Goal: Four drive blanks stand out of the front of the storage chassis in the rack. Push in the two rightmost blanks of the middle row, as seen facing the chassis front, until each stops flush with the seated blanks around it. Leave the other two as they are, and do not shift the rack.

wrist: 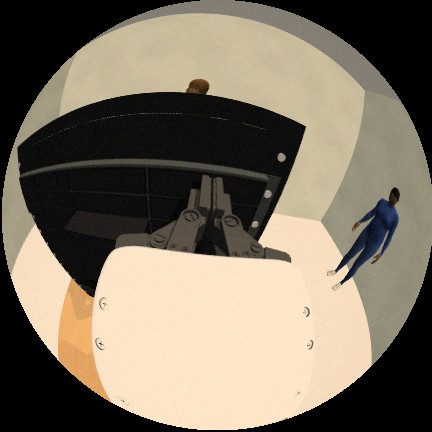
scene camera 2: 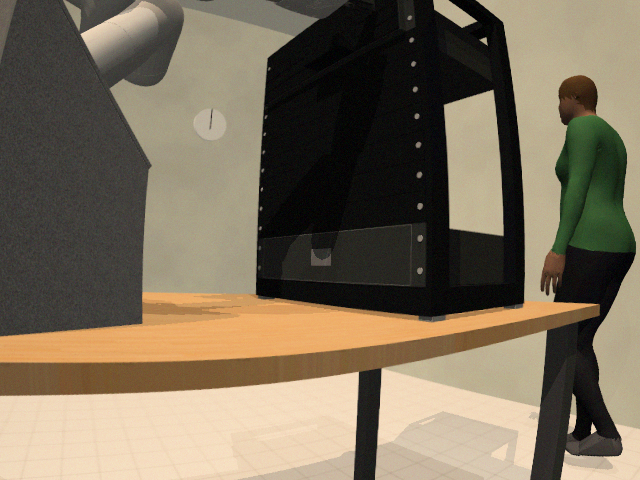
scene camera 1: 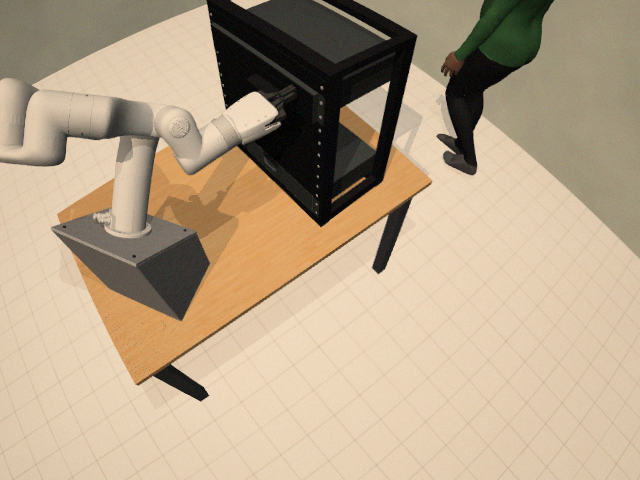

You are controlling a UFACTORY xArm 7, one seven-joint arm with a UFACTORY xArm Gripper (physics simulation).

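Observation:
There is a black rack here in the pictures, and with it my own gripper. The wrist view shows my gripper too.

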